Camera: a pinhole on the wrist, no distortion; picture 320 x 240 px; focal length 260.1 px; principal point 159.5 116.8 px. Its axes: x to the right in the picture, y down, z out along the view. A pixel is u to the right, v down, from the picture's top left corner.
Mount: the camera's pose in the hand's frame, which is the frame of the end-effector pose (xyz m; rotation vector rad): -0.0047 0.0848 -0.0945 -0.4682 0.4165 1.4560
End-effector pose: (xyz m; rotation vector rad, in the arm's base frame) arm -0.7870 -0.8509 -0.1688 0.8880 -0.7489 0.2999
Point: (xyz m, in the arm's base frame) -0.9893 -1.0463 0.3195
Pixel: 106 9
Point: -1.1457 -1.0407 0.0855
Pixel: 75 139
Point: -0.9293 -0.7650 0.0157
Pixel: 206 85
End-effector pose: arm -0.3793 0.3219 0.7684 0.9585 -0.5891 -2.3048
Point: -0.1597 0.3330 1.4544
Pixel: outside the picture
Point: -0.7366 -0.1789 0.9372
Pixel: outside the picture
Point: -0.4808 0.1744 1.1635
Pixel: 141 132
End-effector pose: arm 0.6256 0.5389 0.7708 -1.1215 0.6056 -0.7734
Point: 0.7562 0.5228 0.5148
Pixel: outside the picture
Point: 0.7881 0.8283 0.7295
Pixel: 41 202
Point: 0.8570 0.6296 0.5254
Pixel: 210 51
